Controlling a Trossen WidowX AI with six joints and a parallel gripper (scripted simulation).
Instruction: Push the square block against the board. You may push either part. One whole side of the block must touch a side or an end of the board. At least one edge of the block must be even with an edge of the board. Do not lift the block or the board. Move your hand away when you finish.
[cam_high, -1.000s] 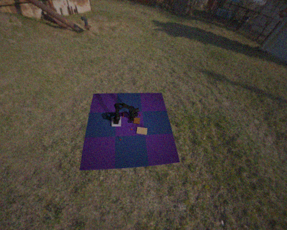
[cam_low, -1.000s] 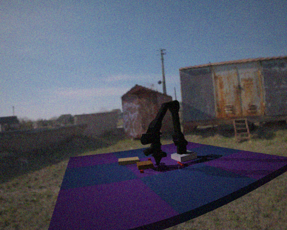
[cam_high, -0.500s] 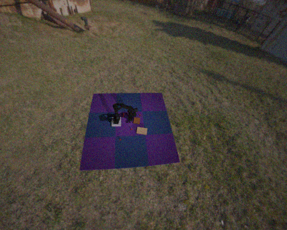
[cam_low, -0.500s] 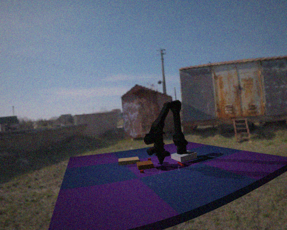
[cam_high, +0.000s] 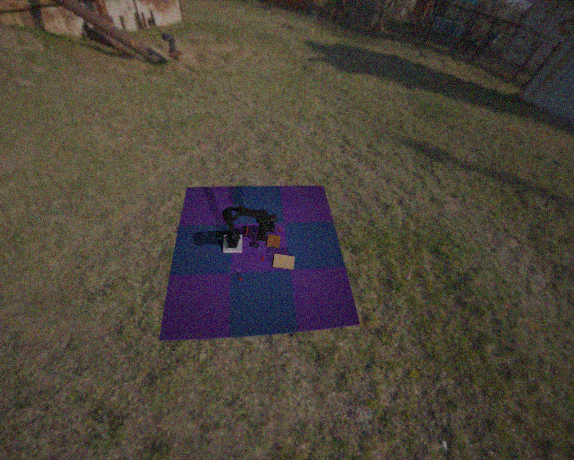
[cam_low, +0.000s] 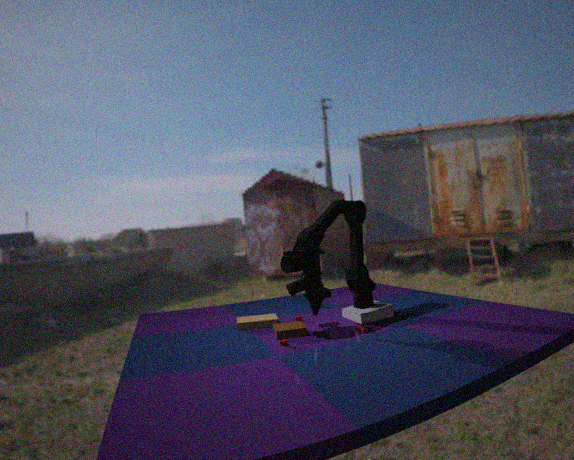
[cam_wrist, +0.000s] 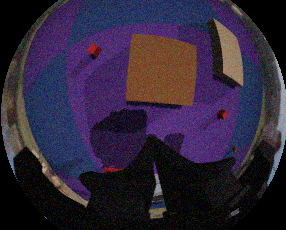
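The square block lies 90 mm ahead of my gripper tip, 40 mm below it and 30 mm to the right of it. Round my gripper tip: board: 210 mm to the right, 150 mm ahead, 40 mm below.
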